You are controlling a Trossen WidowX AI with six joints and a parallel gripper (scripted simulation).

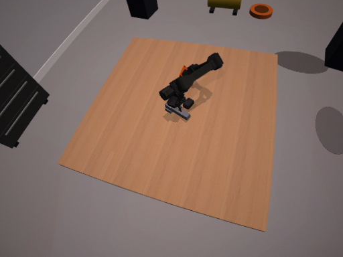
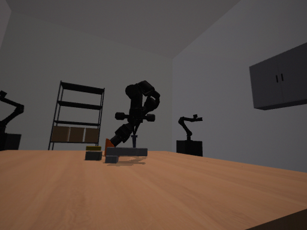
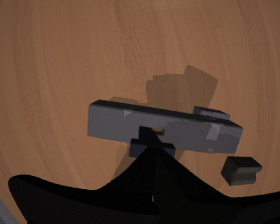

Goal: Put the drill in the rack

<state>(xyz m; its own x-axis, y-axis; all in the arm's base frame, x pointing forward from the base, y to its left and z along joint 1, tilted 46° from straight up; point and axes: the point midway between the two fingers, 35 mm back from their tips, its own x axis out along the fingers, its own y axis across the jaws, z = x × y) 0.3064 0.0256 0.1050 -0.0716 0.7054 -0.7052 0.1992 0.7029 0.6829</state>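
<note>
The dark key is 30 mm below my gripper tip. Also, from my gripper tip: olive drill 80 mm below, 50 mm to the right, 20 mm behind; grey fixture block 80 mm below, 30 mm to the right, 10 mm behind; dark grey rack 180 mm to the right, 120 mm behind, 110 mm below.
</note>
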